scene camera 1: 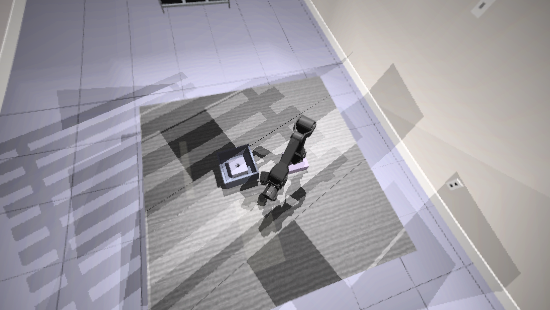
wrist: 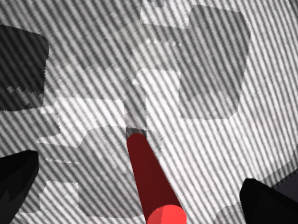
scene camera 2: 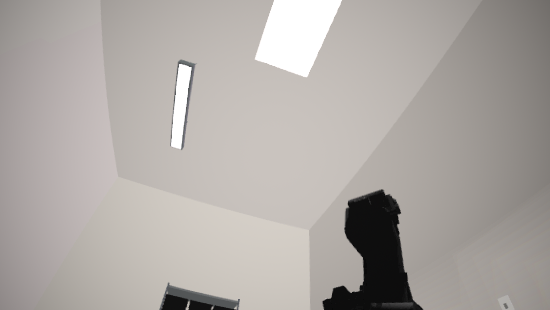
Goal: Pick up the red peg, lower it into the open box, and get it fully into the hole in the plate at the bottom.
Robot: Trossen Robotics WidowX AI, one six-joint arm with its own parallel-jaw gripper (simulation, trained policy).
Note:
In view: my gripper [wrist: 142,175] and a box [scene camera 1: 244,151].
The wrist view misses the box: it is out of frame. Scene camera 2 misses the box: it is out of frame.

